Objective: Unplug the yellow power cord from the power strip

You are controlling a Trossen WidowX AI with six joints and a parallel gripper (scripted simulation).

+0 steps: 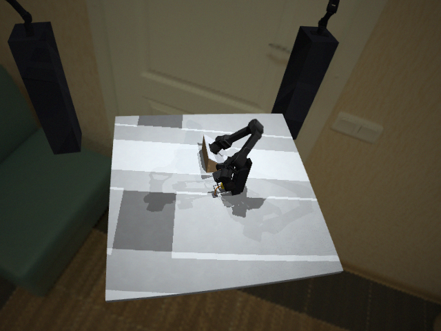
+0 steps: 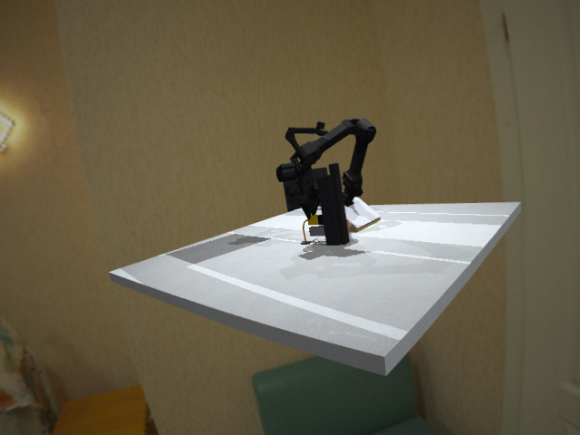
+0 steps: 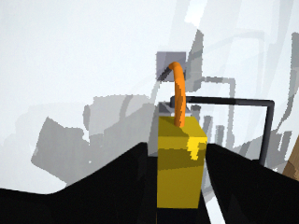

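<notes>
My gripper tip is 3 cm to the right of the yellow plug and 1 cm past it.
</notes>
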